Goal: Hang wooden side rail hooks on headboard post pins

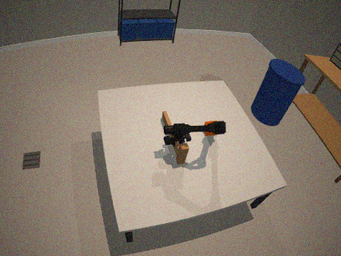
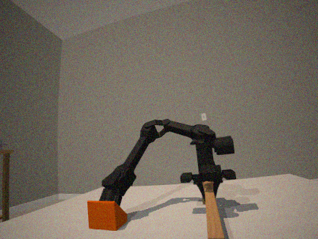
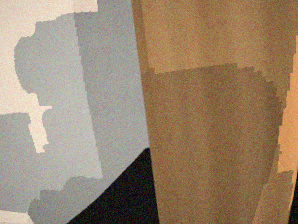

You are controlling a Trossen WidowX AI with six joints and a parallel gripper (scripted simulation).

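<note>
Right now my gripper tip is 11 cm to the right of the headboard post and 5 cm below it.
</note>
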